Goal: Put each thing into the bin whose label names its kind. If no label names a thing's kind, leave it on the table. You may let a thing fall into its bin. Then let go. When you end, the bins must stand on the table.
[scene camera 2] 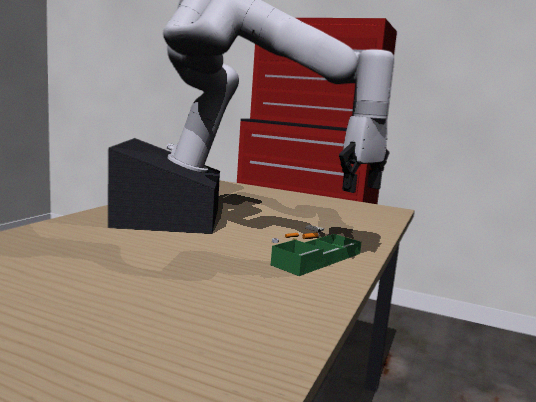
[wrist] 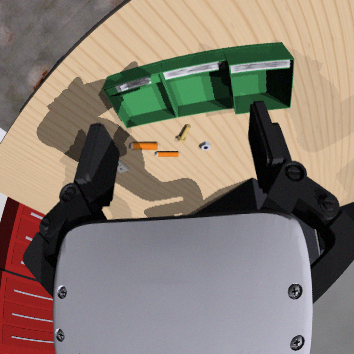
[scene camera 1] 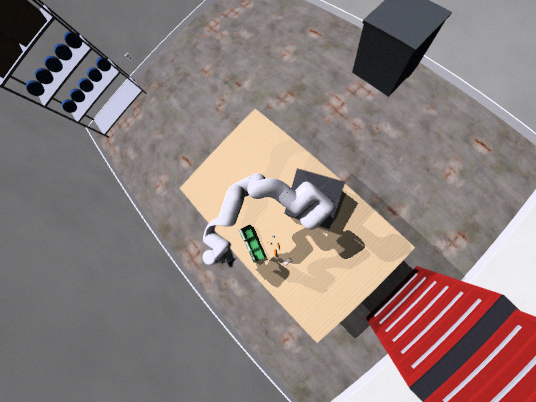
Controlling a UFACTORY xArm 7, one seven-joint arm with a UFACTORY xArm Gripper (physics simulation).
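Where they show: gripper, fingertip midpoint: (scene camera 2: 361, 189) (wrist: 177, 126) (scene camera 1: 231, 252); arm's base at its link origin: (scene camera 2: 187, 164).
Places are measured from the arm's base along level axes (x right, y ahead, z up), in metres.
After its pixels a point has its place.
Three joined green bins (scene camera 1: 254, 244) @(x 0.112, y 0.471, z -0.152 m) (scene camera 2: 312, 257) @(x 0.218, y 0.492, z -0.125 m) (wrist: 197, 92) @(x 0.115, y 0.456, z -0.152 m) stand in a row on the table; their white labels are too small to read. The visible bin floors are bare; the right bin's far side is dark in the wrist view. Beside the row lie a brass bolt (wrist: 183, 132) @(x 0.052, y 0.392, z -0.151 m), a silver nut (scene camera 1: 273, 236) @(x 0.063, y 0.332, z -0.151 m) (scene camera 2: 275, 240) @(x 0.074, y 0.338, z -0.152 m) (wrist: 205, 146) @(x 0.068, y 0.336, z -0.151 m), a larger orange cylinder (scene camera 2: 310, 235) @(x -0.022, y 0.401, z -0.148 m) (wrist: 144, 146) @(x -0.027, y 0.402, z -0.146 m), a smaller orange cylinder (scene camera 2: 291, 235) @(x -0.001, y 0.353, z -0.153 m) (wrist: 167, 154) @(x -0.007, y 0.355, z -0.149 m) and a grey metal piece (scene camera 1: 288, 261) @(x -0.130, y 0.370, z -0.151 m) (scene camera 2: 315, 228) @(x -0.113, y 0.384, z -0.152 m) (wrist: 122, 167) @(x -0.119, y 0.366, z -0.151 m), partly hidden by a finger in the wrist view. My gripper (scene camera 2: 362, 187) @(x 0.150, y 0.567, z 0.030 m) (wrist: 177, 126) @(x 0.150, y 0.567, z 0.030 m) is open and empty, high above the table's edge.
The arm's dark base block (scene camera 1: 320, 185) @(x 0.072, y -0.106, z 0.041 m) (scene camera 2: 160, 195) @(x 0.178, y 0.041, z -0.061 m) stands on the wooden table (scene camera 1: 240, 145) @(x 0.747, y 0.057, z -0.159 m) (scene camera 2: 150, 310) @(x 0.565, y 0.327, z -0.159 m). A red drawer cabinet (scene camera 1: 450, 320) (scene camera 2: 295, 150) stands beyond the table's end. The bins stand near the long table edge.
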